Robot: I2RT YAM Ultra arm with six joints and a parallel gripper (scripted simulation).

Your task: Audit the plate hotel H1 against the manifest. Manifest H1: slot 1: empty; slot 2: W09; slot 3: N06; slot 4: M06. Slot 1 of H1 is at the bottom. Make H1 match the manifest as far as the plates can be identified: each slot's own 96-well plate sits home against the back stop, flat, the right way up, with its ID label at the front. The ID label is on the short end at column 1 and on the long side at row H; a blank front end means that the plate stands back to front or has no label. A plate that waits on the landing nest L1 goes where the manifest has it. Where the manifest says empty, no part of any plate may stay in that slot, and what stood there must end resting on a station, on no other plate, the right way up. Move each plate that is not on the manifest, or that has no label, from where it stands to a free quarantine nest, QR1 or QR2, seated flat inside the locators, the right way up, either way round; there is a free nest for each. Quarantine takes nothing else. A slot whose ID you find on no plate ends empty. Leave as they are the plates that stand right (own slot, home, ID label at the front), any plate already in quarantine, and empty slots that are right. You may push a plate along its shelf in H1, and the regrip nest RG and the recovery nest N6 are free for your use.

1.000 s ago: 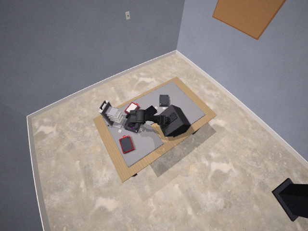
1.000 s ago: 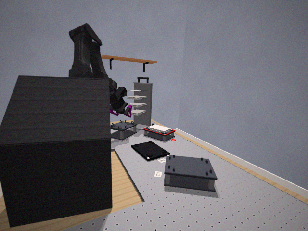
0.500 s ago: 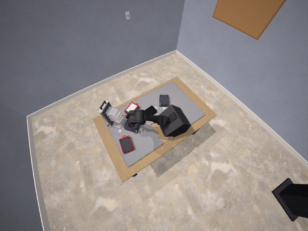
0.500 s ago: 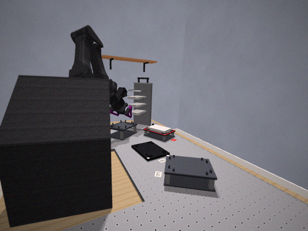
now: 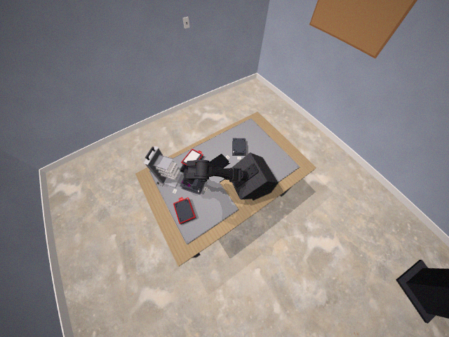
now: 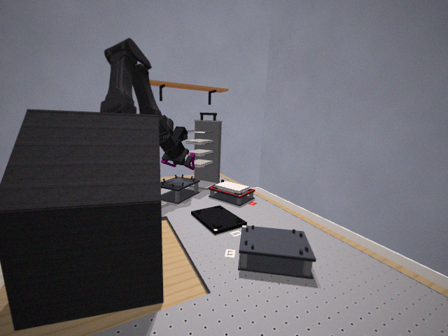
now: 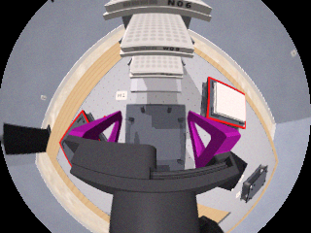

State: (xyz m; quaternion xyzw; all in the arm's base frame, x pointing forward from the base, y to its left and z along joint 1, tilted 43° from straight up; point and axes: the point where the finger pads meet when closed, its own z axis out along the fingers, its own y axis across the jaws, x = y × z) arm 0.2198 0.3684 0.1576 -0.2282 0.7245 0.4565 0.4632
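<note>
My gripper is now 160 mm to the right of the plate hotel H1, 140 mm short of it and 40 mm below it. The rest, counted from my hand: red-rimmed nest: 210 mm behind, 90 mm to the left, 90 mm below.
</note>
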